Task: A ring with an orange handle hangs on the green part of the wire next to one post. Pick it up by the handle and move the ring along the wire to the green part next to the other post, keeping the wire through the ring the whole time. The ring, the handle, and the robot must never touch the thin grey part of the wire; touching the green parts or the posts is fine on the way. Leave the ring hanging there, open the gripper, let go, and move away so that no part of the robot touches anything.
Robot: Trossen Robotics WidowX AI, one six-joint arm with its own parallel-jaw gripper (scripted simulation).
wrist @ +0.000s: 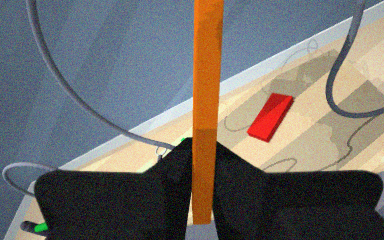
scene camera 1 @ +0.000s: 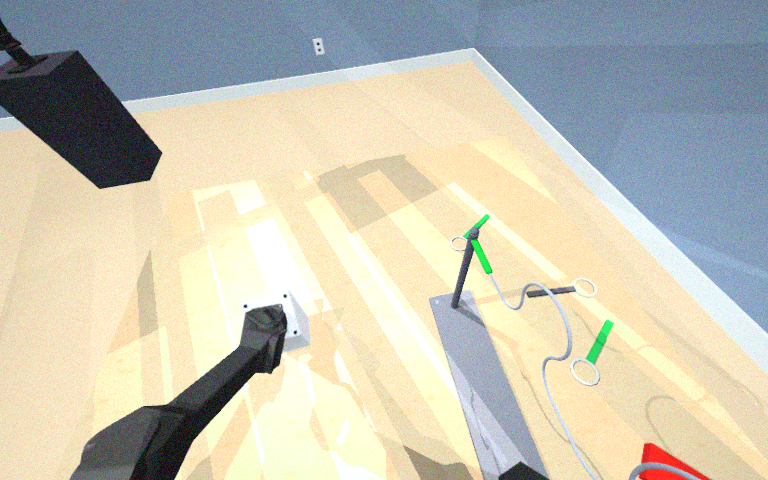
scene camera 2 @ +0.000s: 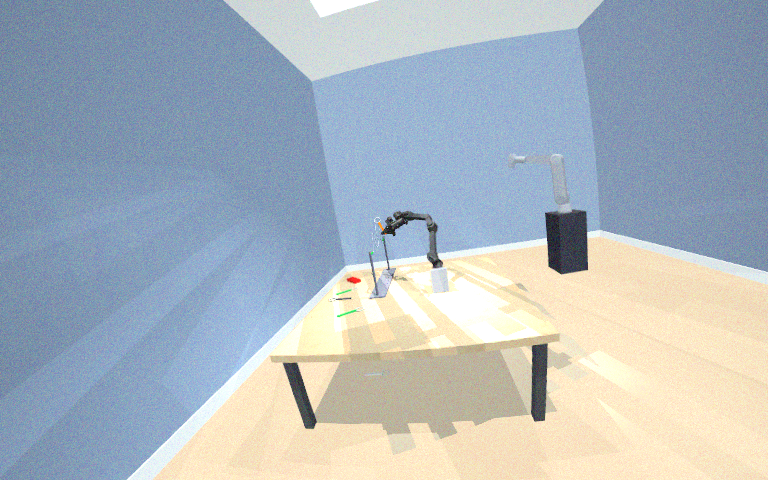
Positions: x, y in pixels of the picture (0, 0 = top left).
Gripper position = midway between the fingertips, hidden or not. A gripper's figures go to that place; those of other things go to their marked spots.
Scene:
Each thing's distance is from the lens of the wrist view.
my gripper (wrist: 198, 144): 0.12 m
red block (wrist: 264, 126): 0.55 m

